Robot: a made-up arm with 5 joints. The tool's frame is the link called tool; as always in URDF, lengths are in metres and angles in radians.
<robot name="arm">
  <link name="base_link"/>
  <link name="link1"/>
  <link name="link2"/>
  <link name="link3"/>
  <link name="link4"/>
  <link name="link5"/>
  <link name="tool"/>
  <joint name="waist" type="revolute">
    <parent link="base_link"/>
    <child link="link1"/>
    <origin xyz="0.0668 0 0.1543" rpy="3.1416 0 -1.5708"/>
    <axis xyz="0 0 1"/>
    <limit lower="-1.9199" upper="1.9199" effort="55" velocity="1.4"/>
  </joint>
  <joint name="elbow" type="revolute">
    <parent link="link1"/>
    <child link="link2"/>
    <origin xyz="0.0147 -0.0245 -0.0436" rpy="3.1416 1.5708 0"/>
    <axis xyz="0 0 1"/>
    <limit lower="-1.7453" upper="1.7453" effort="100" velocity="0.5"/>
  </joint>
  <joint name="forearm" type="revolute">
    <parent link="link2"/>
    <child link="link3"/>
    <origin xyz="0.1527 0.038 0" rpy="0 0 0"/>
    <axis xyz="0 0 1"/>
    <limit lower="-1.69" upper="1.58" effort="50" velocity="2.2"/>
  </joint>
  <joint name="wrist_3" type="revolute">
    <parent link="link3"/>
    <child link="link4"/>
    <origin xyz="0.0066 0.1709 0" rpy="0 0 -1.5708"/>
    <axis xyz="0 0 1"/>
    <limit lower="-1.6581" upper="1.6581" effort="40" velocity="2"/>
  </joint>
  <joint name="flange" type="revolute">
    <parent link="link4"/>
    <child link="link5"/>
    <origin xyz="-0.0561 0 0.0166" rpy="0 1.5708 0"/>
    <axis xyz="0 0 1"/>
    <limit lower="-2.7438" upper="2.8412" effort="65" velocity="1.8"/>
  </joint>
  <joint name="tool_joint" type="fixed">
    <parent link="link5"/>
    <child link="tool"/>
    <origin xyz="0 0 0" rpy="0 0 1.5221"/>
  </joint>
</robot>
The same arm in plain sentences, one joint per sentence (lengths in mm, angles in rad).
The arm has five revolute joints in a row. What follows holds with every joint at zero, and every direction is one of the base frame's. The first joint lies 66.8 mm along +x and 154.3 mm along +z from the base frame's origin and rotates about -z, from -1.9199 to 1.9199 rad. The second joint lies 24.5 mm along +x and 14.7 mm along -y and 43.6 mm along +z from the first joint and rotates about +y, from -1.7453 to 1.7453 rad. The third joint lies 38.0 mm along +x and 152.7 mm along +z from the second joint and rotates about +y, from -1.6900 to 1.5800 rad. The fourth joint lies 170.9 mm along +x and 6.6 mm along +z from the third joint and rotates about +y, from -1.6581 to 1.6581 rad. The fifth joint lies 56.1 mm along +x and 16.6 mm along +y from the fourth joint and rotates about -x, from -2.7438 to 2.8412 rad. The tool frame, which is the frame that the pose is given for, lies at the same point as the fifth joint; its axes are the base frame's turned by roll 1.5710, pitch -1.5221 and yaw -1.5710 rad (as in URDF: about the fixed x, then y, then z).
